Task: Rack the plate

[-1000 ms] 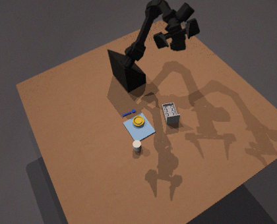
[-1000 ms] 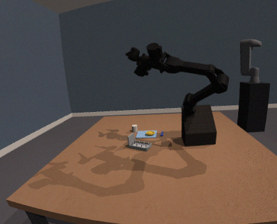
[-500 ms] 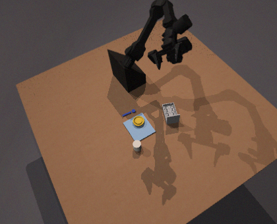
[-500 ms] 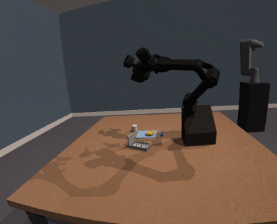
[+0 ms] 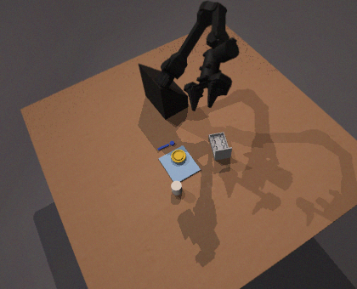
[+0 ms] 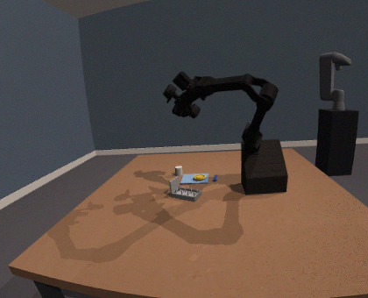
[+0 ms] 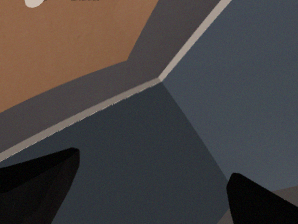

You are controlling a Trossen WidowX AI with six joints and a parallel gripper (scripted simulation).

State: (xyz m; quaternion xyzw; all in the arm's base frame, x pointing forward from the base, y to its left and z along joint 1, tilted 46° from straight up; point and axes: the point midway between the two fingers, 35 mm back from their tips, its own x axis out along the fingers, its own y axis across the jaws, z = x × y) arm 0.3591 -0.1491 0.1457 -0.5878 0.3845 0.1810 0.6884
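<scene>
Now: the yellow plate 10 cm behind my gripper tip, 6 cm to the right of it and 39 cm below it. Also, from my gripper tip: white cup (4 cm ahead, 14 cm to the right, 39 cm below); then light blue mat (7 cm behind, 7 cm to the right, 41 cm below); then grey dish rack (5 cm behind, 13 cm to the left, 39 cm below).
</scene>
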